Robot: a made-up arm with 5 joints. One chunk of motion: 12 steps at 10 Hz.
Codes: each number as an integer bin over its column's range. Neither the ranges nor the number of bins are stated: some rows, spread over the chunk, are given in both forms.
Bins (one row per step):
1: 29 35 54 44 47 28
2: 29 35 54 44 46 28
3: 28 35 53 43 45 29
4: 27 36 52 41 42 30
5: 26 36 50 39 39 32
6: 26 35 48 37 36 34
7: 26 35 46 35 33 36
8: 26 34 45 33 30 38
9: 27 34 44 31 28 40
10: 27 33 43 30 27 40
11: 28 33 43 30 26 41
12: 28 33 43 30 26 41
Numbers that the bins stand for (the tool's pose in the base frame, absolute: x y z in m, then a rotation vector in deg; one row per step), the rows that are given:
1: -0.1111 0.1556 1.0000 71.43 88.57 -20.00
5: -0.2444 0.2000 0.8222 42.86 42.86 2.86
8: -0.2444 0.1111 0.6000 8.57 -8.57 37.14
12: -0.1556 0.0667 0.5111 -8.57 -31.43 54.29
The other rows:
2: -0.1111 0.1556 1.0000 71.43 82.86 -20.00
3: -0.1556 0.1556 0.9556 65.71 77.14 -14.29
4: -0.2000 0.2000 0.9111 54.29 60.00 -8.57
6: -0.2444 0.1556 0.7333 31.43 25.71 14.29
7: -0.2444 0.1556 0.6444 20.00 8.57 25.71
9: -0.2000 0.1111 0.5556 -2.86 -20.00 48.57
10: -0.2000 0.0667 0.5111 -8.57 -25.71 48.57
11: -0.1556 0.0667 0.5111 -8.57 -31.43 54.29

